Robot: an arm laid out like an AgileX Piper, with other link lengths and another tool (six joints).
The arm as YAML. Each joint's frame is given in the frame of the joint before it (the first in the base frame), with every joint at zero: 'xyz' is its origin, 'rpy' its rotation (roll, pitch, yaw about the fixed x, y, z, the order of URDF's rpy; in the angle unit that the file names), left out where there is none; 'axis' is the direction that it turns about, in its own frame. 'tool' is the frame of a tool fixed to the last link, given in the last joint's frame.
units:
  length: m
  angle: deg
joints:
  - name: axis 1
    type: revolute
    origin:
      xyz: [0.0, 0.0, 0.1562]
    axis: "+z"
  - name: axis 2
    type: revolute
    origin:
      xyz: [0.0, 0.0, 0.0]
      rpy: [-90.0, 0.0, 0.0]
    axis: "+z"
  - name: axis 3
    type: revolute
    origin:
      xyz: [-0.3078, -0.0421, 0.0]
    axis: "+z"
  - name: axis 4
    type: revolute
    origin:
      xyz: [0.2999, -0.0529, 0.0]
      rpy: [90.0, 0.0, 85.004]
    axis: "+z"
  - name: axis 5
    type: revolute
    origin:
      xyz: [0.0, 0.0, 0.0]
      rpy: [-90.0, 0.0, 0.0]
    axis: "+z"
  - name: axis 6
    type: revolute
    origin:
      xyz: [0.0, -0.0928, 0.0]
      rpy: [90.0, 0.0, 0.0]
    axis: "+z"
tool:
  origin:
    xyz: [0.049, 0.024, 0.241]
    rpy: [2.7, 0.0, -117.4]
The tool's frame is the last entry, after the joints.
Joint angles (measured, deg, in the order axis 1, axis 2, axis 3, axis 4, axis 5, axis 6), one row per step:
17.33 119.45 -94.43 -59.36 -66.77 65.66
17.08 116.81 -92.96 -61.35 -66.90 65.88
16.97 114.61 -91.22 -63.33 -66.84 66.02
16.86 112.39 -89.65 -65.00 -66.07 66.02
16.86 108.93 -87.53 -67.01 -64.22 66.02
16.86 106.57 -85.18 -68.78 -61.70 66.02
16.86 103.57 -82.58 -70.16 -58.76 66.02
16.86 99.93 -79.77 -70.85 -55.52 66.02
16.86 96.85 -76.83 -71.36 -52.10 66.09
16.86 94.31 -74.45 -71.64 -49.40 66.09
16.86 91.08 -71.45 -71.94 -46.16 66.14
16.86 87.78 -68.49 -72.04 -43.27 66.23
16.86 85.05 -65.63 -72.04 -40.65 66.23
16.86 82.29 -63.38 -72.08 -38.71 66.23
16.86 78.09 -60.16 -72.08 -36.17 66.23
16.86 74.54 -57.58 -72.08 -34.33 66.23
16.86 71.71 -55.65 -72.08 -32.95 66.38
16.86 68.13 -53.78 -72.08 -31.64 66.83
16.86 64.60 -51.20 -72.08 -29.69 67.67
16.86 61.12 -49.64 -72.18 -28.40 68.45
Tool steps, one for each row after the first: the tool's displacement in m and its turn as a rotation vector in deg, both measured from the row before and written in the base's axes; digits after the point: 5 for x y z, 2 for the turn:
-0.01379 -0.00302 0.00847 -1.33 -1.52 0.58
-0.01234 -0.00169 0.00034 -1.65 -0.84 0.51
-0.00796 -0.00273 0.00101 -1.63 -0.83 -0.25
-0.00908 -0.00432 0.00484 -2.14 -1.26 -1.03
-0.00093 -0.00467 -0.00928 -2.53 0.21 -1.74
-0.00099 -0.00725 -0.00413 -2.19 0.00 -2.26
-0.00137 -0.00987 0.00278 -1.49 -0.19 -2.76
0.00124 -0.01078 -0.00431 -1.53 0.60 -2.98
0.00028 -0.00954 -0.00282 -1.09 0.40 -2.40
-0.00104 -0.01264 -0.00336 -1.23 0.48 -2.90
-0.00321 -0.01269 -0.00149 -0.86 0.38 -2.63
-0.00251 -0.01198 -0.00607 -0.86 0.72 -2.41
-0.00502 -0.01011 0.00078 -0.49 -0.06 -1.78
-0.00935 -0.01445 0.00317 -0.48 -0.35 -2.35
-0.00917 -0.01144 0.00368 -0.24 -0.50 -1.71
-0.00767 -0.00883 0.00376 -0.01 -0.42 -1.29
-0.01101 -0.00937 0.01068 0.47 -0.98 -1.22
-0.00934 -0.01182 0.00095 0.41 0.19 -1.81
-0.01082 -0.00914 0.01110 0.75 -0.99 -1.18

